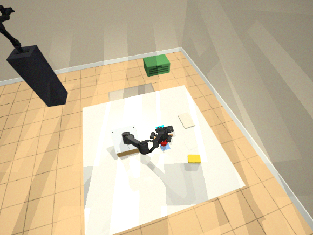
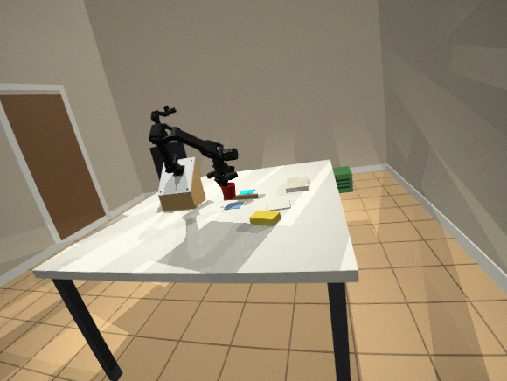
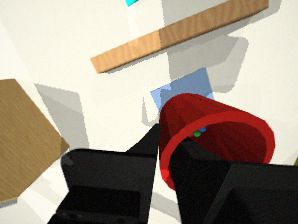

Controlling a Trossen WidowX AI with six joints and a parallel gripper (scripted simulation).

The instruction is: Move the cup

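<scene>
Now: the cyan pad 180 mm to the left of my gripper tip, 90 mm below it and 40 mm ahead of it. Round my gripper tip: red cup 30 mm ahead, 20 mm to the right; thin wooden strip 80 mm to the left, 80 mm below, 40 mm ahead; blue pad 90 mm below, 40 mm ahead, 20 mm to the right.
</scene>
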